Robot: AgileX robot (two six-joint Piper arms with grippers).
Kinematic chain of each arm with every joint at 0, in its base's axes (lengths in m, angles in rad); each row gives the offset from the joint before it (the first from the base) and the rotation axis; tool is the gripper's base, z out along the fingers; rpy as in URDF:
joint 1: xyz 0 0 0.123 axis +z
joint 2: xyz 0 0 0 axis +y
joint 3: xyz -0.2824 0 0.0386 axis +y
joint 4: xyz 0.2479 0 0.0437 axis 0.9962 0 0.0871
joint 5: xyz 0 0 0 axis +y
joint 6: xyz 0.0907 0 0.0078 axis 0.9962 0 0.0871
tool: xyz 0 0 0 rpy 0 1.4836 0
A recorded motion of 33 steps. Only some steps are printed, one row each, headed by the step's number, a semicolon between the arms.
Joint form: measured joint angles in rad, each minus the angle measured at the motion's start. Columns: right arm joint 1, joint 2, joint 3, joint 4, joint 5, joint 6; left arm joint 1, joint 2, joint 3, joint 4, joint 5, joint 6.
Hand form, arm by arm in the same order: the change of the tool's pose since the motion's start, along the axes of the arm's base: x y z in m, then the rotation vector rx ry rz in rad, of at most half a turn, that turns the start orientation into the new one. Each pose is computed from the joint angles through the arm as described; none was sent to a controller.
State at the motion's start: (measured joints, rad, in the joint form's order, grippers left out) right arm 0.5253 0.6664 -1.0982 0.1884 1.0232 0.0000; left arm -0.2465 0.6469 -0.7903 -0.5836 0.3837 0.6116
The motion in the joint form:
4: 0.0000 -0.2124 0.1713 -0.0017 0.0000 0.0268; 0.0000 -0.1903 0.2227 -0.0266 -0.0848 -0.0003
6: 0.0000 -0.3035 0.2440 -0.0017 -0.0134 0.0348; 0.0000 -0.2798 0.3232 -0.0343 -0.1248 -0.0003
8: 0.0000 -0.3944 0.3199 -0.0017 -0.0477 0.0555; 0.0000 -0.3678 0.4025 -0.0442 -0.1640 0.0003
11: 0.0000 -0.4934 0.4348 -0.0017 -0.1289 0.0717; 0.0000 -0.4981 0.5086 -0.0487 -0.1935 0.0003
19: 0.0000 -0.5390 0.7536 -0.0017 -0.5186 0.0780; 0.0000 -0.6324 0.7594 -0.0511 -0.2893 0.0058
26: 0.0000 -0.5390 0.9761 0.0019 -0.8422 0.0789; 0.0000 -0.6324 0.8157 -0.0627 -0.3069 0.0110
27: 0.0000 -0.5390 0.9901 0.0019 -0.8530 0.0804; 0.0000 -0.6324 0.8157 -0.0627 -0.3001 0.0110
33: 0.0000 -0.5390 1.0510 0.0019 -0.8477 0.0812; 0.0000 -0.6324 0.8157 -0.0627 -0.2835 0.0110
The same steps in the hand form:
4: -0.0372 -0.0217 -0.0347 0.0376 -0.0208 -0.0130; -0.0292 0.0109 -0.0457 -0.0445 -0.0277 0.0409
6: -0.0502 -0.0294 -0.0507 0.0602 -0.0427 -0.0183; -0.0405 0.0156 -0.0680 -0.0615 -0.0459 0.0619
8: -0.0603 -0.0356 -0.0669 0.1023 -0.0709 -0.0316; -0.0512 0.0202 -0.0845 -0.0851 -0.0819 0.0819
11: -0.0645 -0.0390 -0.0909 0.1534 -0.1124 -0.0492; -0.0649 0.0252 -0.1091 -0.1058 -0.1264 0.0969
19: -0.0325 -0.0262 -0.1527 0.2381 -0.1913 -0.1148; -0.0641 0.0302 -0.1783 -0.0967 -0.0905 0.1543
26: -0.0152 -0.0221 -0.1977 0.2985 -0.2692 -0.1704; -0.0615 0.0305 -0.1961 -0.0897 -0.0490 0.1658
27: -0.0147 -0.0219 -0.2015 0.2975 -0.2658 -0.1730; -0.0617 0.0301 -0.1966 -0.0878 -0.0437 0.1619
33: -0.0137 -0.0213 -0.2227 0.2600 -0.2113 -0.1760; -0.0620 0.0293 -0.1978 -0.0833 -0.0309 0.1524

